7 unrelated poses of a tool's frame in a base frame.
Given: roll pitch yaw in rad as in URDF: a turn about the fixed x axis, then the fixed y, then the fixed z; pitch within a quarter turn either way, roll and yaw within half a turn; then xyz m.
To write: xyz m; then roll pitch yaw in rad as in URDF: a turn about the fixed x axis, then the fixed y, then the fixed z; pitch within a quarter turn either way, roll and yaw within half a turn. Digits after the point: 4 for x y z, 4 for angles.
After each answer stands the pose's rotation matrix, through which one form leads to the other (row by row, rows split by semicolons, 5 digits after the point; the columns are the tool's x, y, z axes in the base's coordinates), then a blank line. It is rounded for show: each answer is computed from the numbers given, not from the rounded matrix.
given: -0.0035, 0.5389, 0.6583, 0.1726, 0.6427, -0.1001
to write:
0.1726, 0.6427, -0.1001, -0.0035, 0.5389, 0.6583
0.67892 -0.61319 0.40381; 0.52507 0.78993 0.31672; -0.51319 -0.00300 0.85827

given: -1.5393, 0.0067, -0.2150, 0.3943, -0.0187, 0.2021
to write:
0.3943, -0.0187, 0.2021, -1.5393, 0.0067, -0.2150
0.97695 0.00018 0.21345; -0.21334 0.03219 0.97645; -0.00670 -0.99948 0.03149

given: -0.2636, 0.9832, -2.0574, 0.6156, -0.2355, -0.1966
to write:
0.6156, -0.2355, -0.1966, -0.2636, 0.9832, -2.0574
-0.25923 0.95480 -0.14544; -0.49002 -0.25979 -0.83210; -0.83228 -0.14444 0.53521

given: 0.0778, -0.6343, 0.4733, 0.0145, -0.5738, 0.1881
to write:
0.0145, -0.5738, 0.1881, 0.0778, -0.6343, 0.4733
0.71694 -0.49544 -0.49044; 0.36716 0.86638 -0.33849; 0.59261 0.06260 0.80305

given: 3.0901, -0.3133, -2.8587, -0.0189, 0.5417, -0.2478
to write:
-0.0189, 0.5417, -0.2478, 3.0901, -0.3133, -2.8587
-0.91351 -0.26353 -0.30992; -0.26555 0.96341 -0.03649; 0.30820 0.04896 -0.95006

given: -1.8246, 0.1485, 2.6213, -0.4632, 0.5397, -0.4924
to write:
-0.4632, 0.5397, -0.4924, -1.8246, 0.1485, 2.6213
-0.85812 0.24909 -0.44897; 0.49166 0.14667 -0.85835; -0.14795 -0.95731 -0.24832

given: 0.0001, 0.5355, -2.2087, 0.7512, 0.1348, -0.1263
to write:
0.7512, 0.1348, -0.1263, 0.0001, 0.5355, -2.2087
-0.51215 0.80332 -0.30395; -0.69089 -0.59555 -0.40986; -0.51027 0.00009 0.86001

